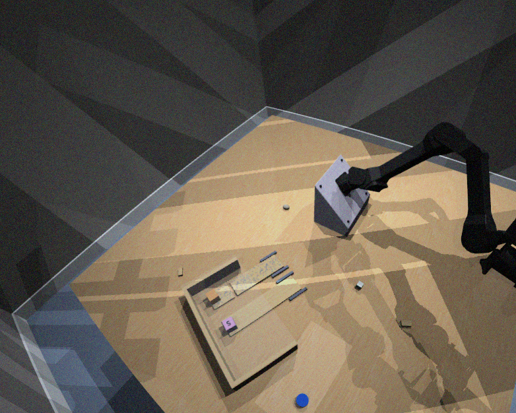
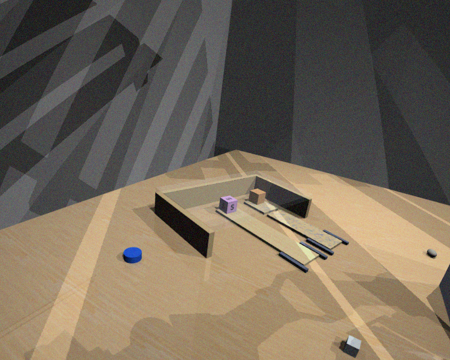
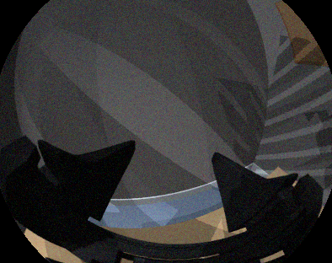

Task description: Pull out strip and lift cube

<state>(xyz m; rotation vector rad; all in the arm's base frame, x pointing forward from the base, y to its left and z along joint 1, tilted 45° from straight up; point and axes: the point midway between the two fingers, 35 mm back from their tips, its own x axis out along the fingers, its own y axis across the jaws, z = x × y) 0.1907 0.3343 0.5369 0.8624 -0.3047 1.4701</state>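
The speckled strip is 71 cm to the right of my gripper tip, 28 cm below it and 22 cm ahead of it. From my gripper tip the other things lie so: blue disc 40 cm ahead, 37 cm to the right, 28 cm below; then pebble 82 cm to the right, 28 cm below, 5 cm behind.
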